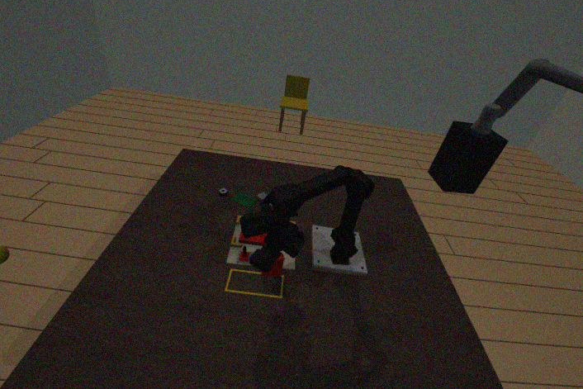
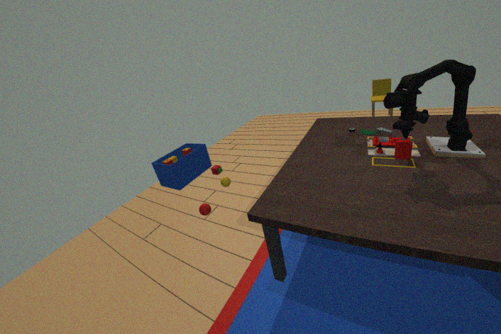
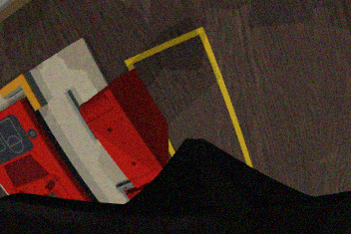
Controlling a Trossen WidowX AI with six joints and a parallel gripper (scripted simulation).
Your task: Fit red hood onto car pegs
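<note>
Now: the red hood 8 cm below my gripper tip and 4 cm to the right of it. From my gripper tip the other things lie so: grey piece: 43 cm to the right, 12 cm below, 3 cm ahead; green plate: 42 cm to the right, 13 cm below, 13 cm ahead; grey jig plate: 19 cm to the right, 12 cm below, 3 cm ahead.
</note>
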